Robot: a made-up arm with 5 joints.
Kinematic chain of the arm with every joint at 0, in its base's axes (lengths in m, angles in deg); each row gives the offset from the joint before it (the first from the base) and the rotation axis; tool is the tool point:
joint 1: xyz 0 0 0.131 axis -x
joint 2: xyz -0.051 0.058 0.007 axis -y
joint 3: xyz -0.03 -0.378 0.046 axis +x
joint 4: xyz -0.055 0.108 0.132 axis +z
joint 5: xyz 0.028 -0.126 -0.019 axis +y
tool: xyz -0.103 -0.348 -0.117
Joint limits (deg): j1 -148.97..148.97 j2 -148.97..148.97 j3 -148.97..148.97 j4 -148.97..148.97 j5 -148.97..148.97
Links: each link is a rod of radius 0.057 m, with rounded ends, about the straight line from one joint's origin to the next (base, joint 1, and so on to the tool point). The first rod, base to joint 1, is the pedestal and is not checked.
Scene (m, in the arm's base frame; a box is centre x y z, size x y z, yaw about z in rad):
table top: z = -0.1
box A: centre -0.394 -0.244 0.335 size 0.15 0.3 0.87 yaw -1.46
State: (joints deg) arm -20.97 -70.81 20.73 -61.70 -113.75
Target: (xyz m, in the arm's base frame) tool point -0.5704 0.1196 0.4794
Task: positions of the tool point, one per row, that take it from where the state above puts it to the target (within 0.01 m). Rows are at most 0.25 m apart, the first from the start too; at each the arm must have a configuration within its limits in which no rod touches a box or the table.
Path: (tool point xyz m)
1: -0.0838 -0.6362 0.5124
2: 0.0077 -0.5050 0.6823
3: 0.0918 -0.3380 0.7921
4: 0.1639 -0.1626 0.8426
5: 0.2202 0.0025 0.8457
6: 0.2576 0.1491 0.8167
7: 0.2289 0.2454 0.7955
8: 0.1163 0.3241 0.7867
9: -0.0585 0.3515 0.7733
10: -0.2586 0.3148 0.7291
11: -0.4418 0.2266 0.6327
12: -0.5704 0.1196 0.4794

